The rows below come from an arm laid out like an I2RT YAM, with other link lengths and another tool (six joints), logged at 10 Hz.
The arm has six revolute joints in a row. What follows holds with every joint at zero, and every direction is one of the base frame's. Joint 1 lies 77.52 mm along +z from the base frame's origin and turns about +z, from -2.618 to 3.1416 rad. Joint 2 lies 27 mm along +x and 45.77 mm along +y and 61.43 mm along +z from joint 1 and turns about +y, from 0 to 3.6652 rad. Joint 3 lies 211.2 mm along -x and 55.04 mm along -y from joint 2 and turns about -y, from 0 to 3.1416 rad. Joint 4 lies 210.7 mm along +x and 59.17 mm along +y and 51.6 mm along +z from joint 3 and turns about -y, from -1.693 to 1.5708 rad. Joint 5 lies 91.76 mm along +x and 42.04 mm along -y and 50.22 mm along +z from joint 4 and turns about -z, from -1.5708 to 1.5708 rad. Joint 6 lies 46.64 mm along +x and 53.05 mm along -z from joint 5 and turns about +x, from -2.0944 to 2.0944 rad. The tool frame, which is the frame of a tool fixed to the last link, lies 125 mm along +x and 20 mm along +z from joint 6; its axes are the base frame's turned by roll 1.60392, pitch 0.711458 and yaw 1.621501 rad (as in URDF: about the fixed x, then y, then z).
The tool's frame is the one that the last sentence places.
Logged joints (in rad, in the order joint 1, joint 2, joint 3, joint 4, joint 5, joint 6), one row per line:
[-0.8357 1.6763 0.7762 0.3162 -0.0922 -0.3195]
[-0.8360 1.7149 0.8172 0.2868 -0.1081 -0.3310]
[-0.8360 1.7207 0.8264 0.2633 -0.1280 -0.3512]
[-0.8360 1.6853 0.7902 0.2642 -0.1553 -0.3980]
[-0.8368 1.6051 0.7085 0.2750 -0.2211 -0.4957]
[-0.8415 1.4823 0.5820 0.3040 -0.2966 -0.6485]
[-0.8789 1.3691 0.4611 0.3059 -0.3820 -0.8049]
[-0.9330 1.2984 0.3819 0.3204 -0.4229 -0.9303]
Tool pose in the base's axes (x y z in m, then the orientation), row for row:
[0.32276 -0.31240 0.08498 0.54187 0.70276 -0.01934 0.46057]
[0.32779 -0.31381 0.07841 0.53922 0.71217 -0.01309 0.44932]
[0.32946 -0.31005 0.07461 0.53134 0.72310 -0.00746 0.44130]
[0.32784 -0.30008 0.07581 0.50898 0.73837 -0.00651 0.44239]
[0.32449 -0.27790 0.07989 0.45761 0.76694 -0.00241 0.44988]
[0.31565 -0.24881 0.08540 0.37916 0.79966 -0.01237 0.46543]
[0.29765 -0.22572 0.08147 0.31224 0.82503 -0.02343 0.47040]
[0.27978 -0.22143 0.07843 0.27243 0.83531 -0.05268 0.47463]
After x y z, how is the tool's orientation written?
As a quaternion, x y z w.
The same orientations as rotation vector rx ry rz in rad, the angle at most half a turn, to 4 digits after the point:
[1.3335 1.7294 -0.0476]
[1.3337 1.7614 -0.0324]
[1.3189 1.7949 -0.0185]
[1.2628 1.8319 -0.0162]
[1.1315 1.8964 -0.0060]
[0.9310 1.9636 -0.0304]
[0.7650 2.0214 -0.0574]
[0.6662 2.0428 -0.1288]

